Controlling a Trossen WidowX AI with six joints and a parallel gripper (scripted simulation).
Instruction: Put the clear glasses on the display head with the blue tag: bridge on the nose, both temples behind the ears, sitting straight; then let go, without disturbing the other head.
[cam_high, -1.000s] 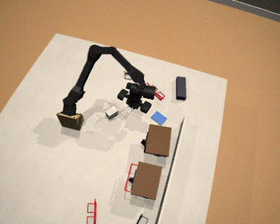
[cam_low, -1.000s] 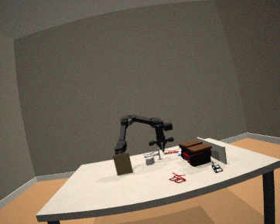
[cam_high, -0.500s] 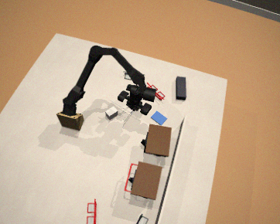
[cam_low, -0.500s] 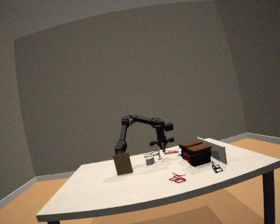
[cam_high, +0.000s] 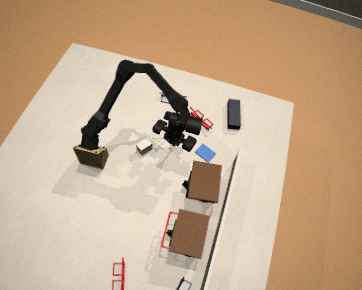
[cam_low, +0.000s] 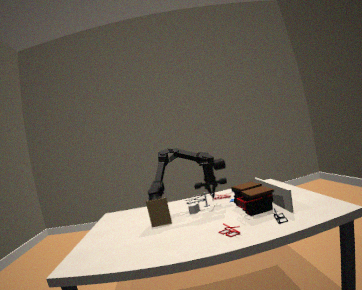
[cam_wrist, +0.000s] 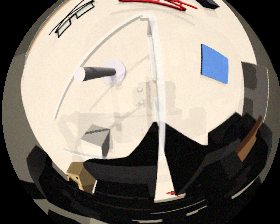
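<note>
Right now my gripper tip is 50 mm past the stand, 70 mm to the right of it and 30 mm above it. Also, from my gripper tip: white panel (310 mm ahead, 220 mm to the right); then dark case (190 mm ahead, 310 mm to the left, 40 mm below); then blue tag (140 mm ahead, 60 mm to the left, 60 mm below).
</note>
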